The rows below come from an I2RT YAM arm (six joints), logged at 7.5 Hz.
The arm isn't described. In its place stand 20 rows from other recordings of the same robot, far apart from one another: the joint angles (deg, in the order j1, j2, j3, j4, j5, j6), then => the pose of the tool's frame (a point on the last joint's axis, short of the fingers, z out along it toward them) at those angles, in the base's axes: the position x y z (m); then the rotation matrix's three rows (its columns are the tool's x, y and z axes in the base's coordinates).
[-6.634 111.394 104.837 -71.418 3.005 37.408] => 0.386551, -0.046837, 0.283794; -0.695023, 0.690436, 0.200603; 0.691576, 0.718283, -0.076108; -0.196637, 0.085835, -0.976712
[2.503 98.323 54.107 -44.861 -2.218 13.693] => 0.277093, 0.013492, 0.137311; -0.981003, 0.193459, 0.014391; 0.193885, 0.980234, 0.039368; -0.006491, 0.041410, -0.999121
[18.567 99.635 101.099 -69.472 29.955 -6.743] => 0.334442, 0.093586, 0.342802; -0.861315, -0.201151, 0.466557; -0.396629, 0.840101, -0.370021; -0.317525, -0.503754, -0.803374
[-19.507 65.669 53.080 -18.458 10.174 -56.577] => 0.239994, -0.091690, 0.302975; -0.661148, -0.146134, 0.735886; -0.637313, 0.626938, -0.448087; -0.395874, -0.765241, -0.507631
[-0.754 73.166 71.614 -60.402 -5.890 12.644] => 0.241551, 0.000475, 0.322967; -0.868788, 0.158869, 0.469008; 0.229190, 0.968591, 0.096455; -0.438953, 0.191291, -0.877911
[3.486 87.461 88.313 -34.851 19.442 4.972] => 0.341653, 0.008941, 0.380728; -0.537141, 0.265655, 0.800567; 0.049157, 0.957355, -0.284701; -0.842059, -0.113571, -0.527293
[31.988 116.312 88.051 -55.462 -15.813 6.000] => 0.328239, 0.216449, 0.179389; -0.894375, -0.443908, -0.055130; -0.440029, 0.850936, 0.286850; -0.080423, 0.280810, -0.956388
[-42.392 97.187 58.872 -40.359 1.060 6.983] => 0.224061, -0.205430, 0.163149; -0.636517, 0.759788, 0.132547; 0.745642, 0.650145, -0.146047; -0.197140, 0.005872, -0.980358
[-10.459 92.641 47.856 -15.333 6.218 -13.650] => 0.297090, -0.058763, 0.152370; -0.883675, 0.025718, 0.467393; -0.075440, 0.977613, -0.196422; -0.461981, -0.208833, -0.861952
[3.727 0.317 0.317 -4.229 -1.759 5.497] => 0.109982, 0.008260, 0.166881; -0.082399, -0.088031, 0.992704; 0.090584, 0.991306, 0.095426; -0.992474, 0.097786, -0.073708
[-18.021 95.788 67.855 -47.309 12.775 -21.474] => 0.300803, -0.106136, 0.209266; -0.985796, -0.006025, 0.167836; -0.054730, 0.956326, -0.287131; -0.158776, -0.292239, -0.943073
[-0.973 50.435 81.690 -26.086 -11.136 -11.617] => 0.138737, 0.004521, 0.505242; 0.123609, -0.153926, 0.980320; -0.199705, 0.963826, 0.176517; -0.972028, -0.217594, 0.088397
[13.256 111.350 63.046 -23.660 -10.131 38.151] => 0.346679, 0.088104, 0.112671; -0.900007, 0.352537, 0.256332; 0.412728, 0.878366, 0.241101; -0.140156, 0.322788, -0.936036
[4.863 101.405 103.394 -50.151 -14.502 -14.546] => 0.385173, 0.041718, 0.359945; -0.656143, -0.426985, 0.622221; -0.299858, 0.904164, 0.304257; -0.692504, 0.013058, -0.721296
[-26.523 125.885 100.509 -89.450 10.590 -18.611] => 0.333559, -0.173786, 0.177686; -0.887656, 0.091401, -0.451345; 0.092409, 0.995523, 0.019862; 0.451140, -0.024078, -0.892129
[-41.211 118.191 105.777 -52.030 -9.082 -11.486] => 0.337699, -0.288278, 0.253639; -0.784443, 0.452199, 0.424459; 0.425615, 0.890302, -0.161906; -0.451111, 0.053650, -0.890854
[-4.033 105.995 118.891 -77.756 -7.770 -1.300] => 0.364033, -0.020841, 0.381525; -0.903079, -0.008099, 0.429397; 0.041137, 0.993594, 0.105258; -0.427499, 0.112720, -0.896961
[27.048 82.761 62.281 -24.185 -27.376 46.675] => 0.270748, 0.156619, 0.271643; -0.935227, -0.021469, 0.353398; 0.247826, 0.673158, 0.696736; -0.252851, 0.739187, -0.624234
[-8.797 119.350 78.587 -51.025 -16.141 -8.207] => 0.367917, -0.046922, 0.120948; -0.999834, 0.012883, 0.012897; 0.015974, 0.960067, 0.279315; -0.008784, 0.279475, -0.960113
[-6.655 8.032 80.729 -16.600 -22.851 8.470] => -0.163530, 0.032999, 0.490792; 0.799439, -0.228599, 0.555553; 0.043376, 0.944322, 0.326150; -0.599179, -0.236639, 0.764844
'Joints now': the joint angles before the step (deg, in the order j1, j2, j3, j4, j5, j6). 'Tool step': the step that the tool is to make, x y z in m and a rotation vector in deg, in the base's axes. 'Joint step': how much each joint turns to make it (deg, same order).
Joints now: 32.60, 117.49, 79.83, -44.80, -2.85, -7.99
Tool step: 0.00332, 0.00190, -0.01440, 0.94, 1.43, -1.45
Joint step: -0.15, 2.30, -0.02, 1.71, -1.39, 1.49
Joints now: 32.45, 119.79, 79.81, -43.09, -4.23, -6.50
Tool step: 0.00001, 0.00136, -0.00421, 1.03, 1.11, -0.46
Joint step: 0.04, 0.68, 0.00, 0.35, -1.40, 0.67
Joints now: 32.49, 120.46, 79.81, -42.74, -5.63, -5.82
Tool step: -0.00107, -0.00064, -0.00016, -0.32, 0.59, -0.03
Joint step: 0.00, 0.01, 0.00, -0.66, -0.04, 0.04
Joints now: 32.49, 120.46, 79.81, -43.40, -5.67, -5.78
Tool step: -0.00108, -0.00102, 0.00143, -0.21, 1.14, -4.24
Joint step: -0.04, -0.19, 0.09, -0.93, -0.02, 4.24
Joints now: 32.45, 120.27, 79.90, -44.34, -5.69, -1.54
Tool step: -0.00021, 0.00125, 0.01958, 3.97, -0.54, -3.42
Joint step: -0.07, -2.75, 0.39, -0.11, -2.64, 3.72
